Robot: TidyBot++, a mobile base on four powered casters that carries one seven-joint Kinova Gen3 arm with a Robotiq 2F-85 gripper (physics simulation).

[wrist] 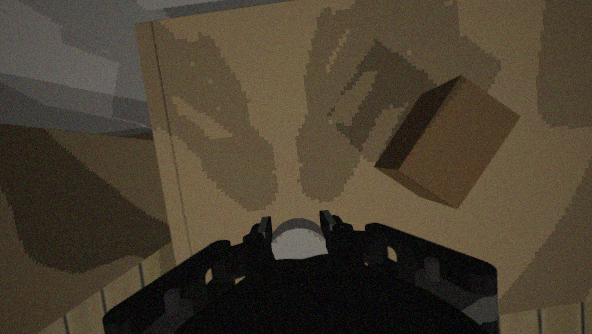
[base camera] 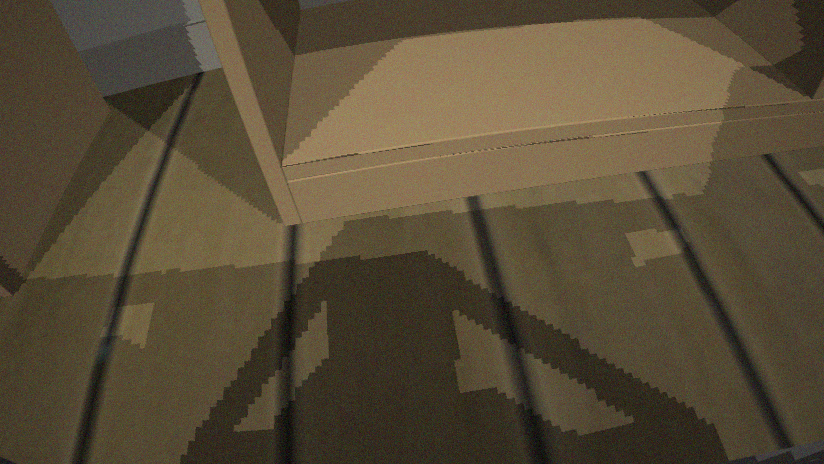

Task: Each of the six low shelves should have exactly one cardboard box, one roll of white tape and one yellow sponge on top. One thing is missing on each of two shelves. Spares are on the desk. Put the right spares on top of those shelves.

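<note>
My gripper (wrist: pixel 296 224) is shut on a roll of white tape (wrist: pixel 300 244), seen between the fingertips at the bottom middle of the wrist view. Below it is the top of a low wooden shelf (wrist: pixel 220 165). The roll hangs over the shelf top; how high is hard to tell. A brown cardboard box (wrist: pixel 460 142) sits on the shelf top to the right of the gripper, turned at an angle and apart from it. In the base view a low shelf (base camera: pixel 518 86) shows its open front, side panel and lower board. No yellow sponge shows in either view.
Another wooden unit (base camera: pixel 46 115) stands at the left of the base view, with a gap of plank floor (base camera: pixel 144 230) between the two. A grey wall lies behind the shelf top in the wrist view. Dark shadows of the arm fall on the floor and the shelf top.
</note>
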